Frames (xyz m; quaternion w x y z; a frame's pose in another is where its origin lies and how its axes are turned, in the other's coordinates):
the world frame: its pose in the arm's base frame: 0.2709 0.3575 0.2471 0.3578 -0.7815 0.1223 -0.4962
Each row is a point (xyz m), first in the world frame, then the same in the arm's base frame.
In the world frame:
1: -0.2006 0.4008 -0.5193
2: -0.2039 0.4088 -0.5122
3: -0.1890 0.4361 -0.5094
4: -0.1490 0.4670 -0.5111
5: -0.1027 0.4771 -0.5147
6: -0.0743 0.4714 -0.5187
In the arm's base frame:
1: -0.2074 -0.0465 -0.0331
2: -0.2016 -0.0473 -0.0426
3: -0.1876 -0.0737 -0.0517
4: -0.1649 -0.1184 -0.0448
5: -0.1442 -0.1524 -0.0189
6: -0.1350 -0.1656 0.0056

